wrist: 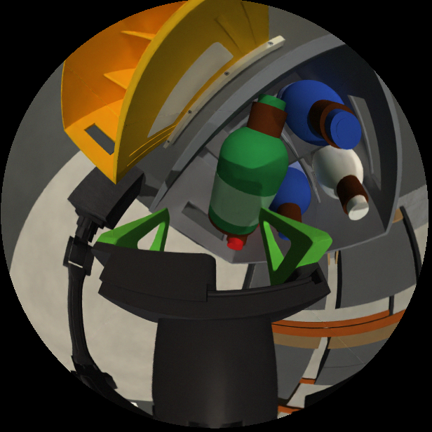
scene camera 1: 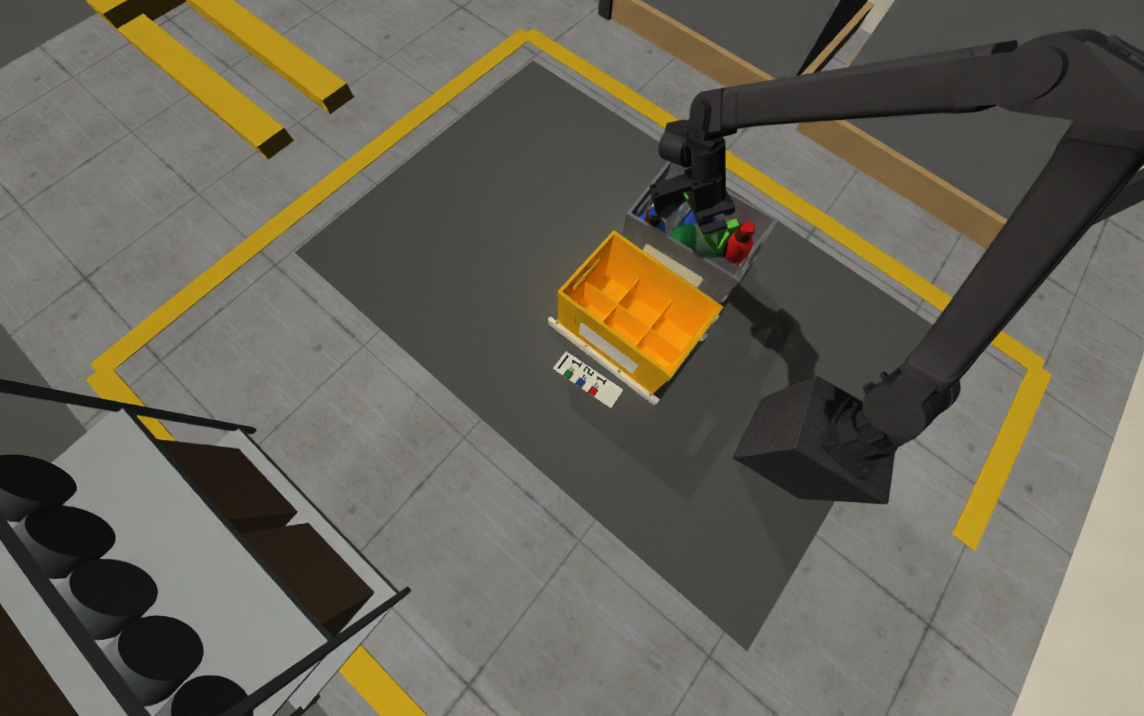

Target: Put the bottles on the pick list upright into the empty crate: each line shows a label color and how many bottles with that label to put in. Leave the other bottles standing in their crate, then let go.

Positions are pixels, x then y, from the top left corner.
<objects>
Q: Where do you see a red-label bottle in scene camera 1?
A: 740, 244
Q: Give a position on a green-label bottle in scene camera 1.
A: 689, 235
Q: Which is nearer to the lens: the white-label bottle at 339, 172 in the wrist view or the blue-label bottle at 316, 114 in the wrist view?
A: The blue-label bottle.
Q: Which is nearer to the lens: the blue-label bottle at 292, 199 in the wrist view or the green-label bottle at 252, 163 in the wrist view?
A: The green-label bottle.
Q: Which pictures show my gripper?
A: The wrist view and scene camera 1: all of them.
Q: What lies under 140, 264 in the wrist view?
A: My gripper.
</objects>
